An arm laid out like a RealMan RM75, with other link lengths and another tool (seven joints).
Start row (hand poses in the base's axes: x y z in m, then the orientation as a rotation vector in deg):
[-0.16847, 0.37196, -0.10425, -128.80, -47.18, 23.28]
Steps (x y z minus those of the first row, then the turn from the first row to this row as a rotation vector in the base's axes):
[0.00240, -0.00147, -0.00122, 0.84, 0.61, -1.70]
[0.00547, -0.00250, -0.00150, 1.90, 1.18, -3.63]
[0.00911, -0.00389, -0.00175, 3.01, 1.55, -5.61]
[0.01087, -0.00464, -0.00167, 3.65, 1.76, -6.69]
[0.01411, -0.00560, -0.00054, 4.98, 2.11, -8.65]
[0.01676, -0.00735, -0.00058, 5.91, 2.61, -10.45]
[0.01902, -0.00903, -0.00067, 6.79, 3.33, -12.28]
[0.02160, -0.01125, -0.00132, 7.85, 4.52, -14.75]
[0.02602, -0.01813, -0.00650, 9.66, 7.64, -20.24]
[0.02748, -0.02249, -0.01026, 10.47, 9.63, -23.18]
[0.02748, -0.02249, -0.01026, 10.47, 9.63, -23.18]
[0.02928, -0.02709, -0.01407, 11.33, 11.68, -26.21]
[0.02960, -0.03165, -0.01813, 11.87, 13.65, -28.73]
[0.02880, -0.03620, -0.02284, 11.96, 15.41, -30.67]
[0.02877, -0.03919, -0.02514, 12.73, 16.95, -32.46]
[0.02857, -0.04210, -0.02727, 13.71, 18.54, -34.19]
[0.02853, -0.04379, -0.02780, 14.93, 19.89, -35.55]
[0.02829, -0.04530, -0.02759, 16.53, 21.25, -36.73]
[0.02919, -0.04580, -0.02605, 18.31, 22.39, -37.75]
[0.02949, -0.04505, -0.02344, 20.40, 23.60, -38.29]
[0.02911, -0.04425, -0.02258, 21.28, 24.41, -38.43]
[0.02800, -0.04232, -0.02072, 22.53, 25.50, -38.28]
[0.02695, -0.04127, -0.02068, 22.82, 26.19, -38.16]
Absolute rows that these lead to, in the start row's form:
[-0.16607, 0.37049, -0.10547, -128.34, -44.93, 22.73]
[-0.16300, 0.36946, -0.10575, -127.73, -42.46, 21.93]
[-0.15936, 0.36807, -0.10600, -127.14, -40.05, 20.87]
[-0.15760, 0.36732, -0.10592, -126.77, -38.74, 20.28]
[-0.15436, 0.36636, -0.10479, -125.92, -36.40, 19.11]
[-0.15171, 0.36461, -0.10483, -125.31, -34.16, 18.36]
[-0.14945, 0.36293, -0.10492, -124.65, -31.78, 17.86]
[-0.14687, 0.36071, -0.10557, -123.75, -28.49, 17.48]
[-0.14245, 0.35383, -0.11075, -121.86, -20.97, 17.33]
[-0.14099, 0.34947, -0.11451, -120.75, -16.83, 17.63]
[-0.14099, 0.34947, -0.11451, -120.75, -16.83, 17.63]
[-0.13919, 0.34487, -0.11832, -119.50, -12.59, 17.90]
[-0.13887, 0.34031, -0.12238, -118.43, -8.96, 18.45]
[-0.13967, 0.33576, -0.12709, -117.75, -6.02, 19.25]
[-0.13970, 0.33277, -0.12939, -116.51, -3.46, 19.58]
[-0.13990, 0.32986, -0.13152, -115.03, -0.99, 19.87]
[-0.13994, 0.32817, -0.13205, -113.41, 0.91, 19.99]
[-0.14018, 0.32666, -0.13184, -111.44, 2.55, 20.02]
[-0.13928, 0.32616, -0.13030, -109.39, 3.88, 19.83]
[-0.13898, 0.32691, -0.12769, -107.03, 4.67, 19.77]
[-0.13936, 0.32771, -0.12683, -105.89, 5.05, 20.07]
[-0.14047, 0.32964, -0.12497, -104.29, 5.18, 20.58]
[-0.14152, 0.33069, -0.12493, -103.71, 5.32, 21.14]

